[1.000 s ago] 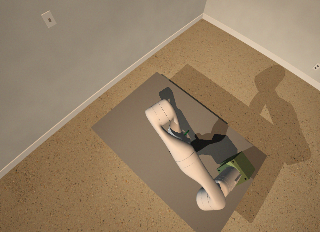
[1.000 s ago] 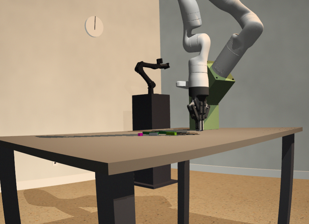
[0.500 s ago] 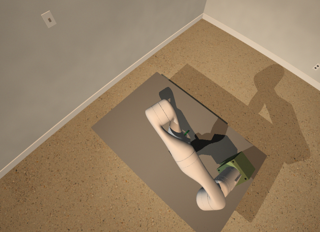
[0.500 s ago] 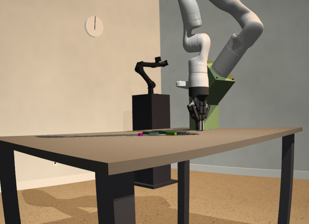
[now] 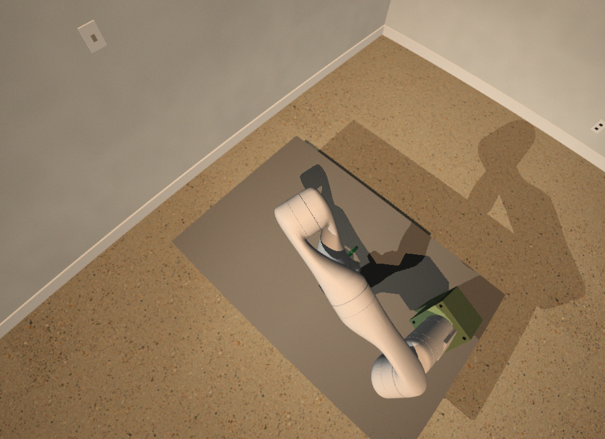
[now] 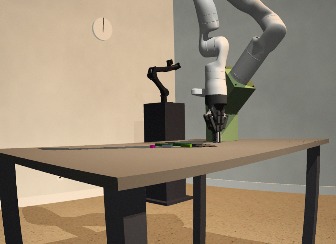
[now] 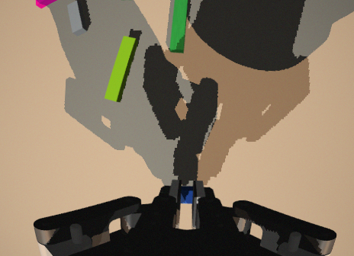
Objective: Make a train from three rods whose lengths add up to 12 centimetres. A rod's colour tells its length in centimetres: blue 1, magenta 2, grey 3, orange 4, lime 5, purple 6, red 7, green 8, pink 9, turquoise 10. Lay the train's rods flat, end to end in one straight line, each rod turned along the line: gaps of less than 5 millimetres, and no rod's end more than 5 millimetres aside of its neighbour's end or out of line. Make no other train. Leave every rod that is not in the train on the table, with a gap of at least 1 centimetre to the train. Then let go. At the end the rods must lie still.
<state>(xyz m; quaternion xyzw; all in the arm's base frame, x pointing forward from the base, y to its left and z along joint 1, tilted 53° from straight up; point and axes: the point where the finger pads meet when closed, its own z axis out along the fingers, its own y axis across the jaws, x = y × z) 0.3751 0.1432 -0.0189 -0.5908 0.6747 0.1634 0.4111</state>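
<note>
My gripper is now 13 cm to the left of the grey rod, 10 cm short of it and 3 cm above it. From my hand the other things lie so: blue rod (1 cm below); then lime rod (9 cm to the right, 6 cm ahead, 3 cm below); then green rod (19 cm to the right, 6 cm ahead, 3 cm below).
</note>
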